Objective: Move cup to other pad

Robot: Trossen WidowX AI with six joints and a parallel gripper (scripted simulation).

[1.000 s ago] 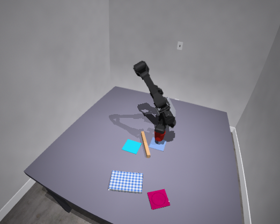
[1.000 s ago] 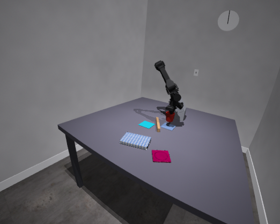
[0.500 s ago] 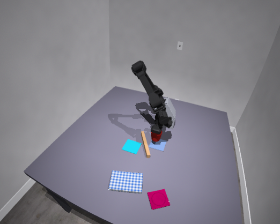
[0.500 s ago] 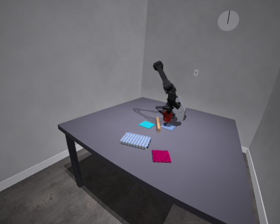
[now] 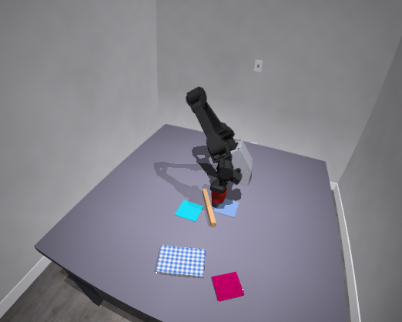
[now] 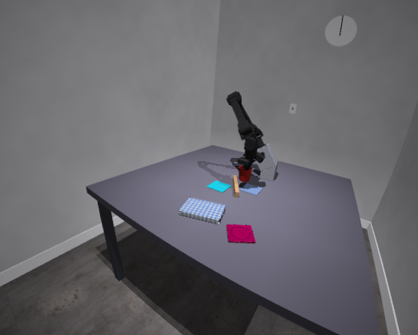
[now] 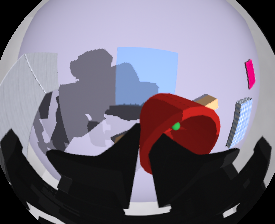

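The red cup is 50 mm below my hand and 30 mm ahead of it. The rest, counted from my hand: wooden bar (120 mm below, 60 mm ahead, 30 mm to the right); cyan pad (130 mm below, 110 mm to the right, 110 mm ahead); green marble (60 mm below, 50 mm ahead, 10 mm to the right).
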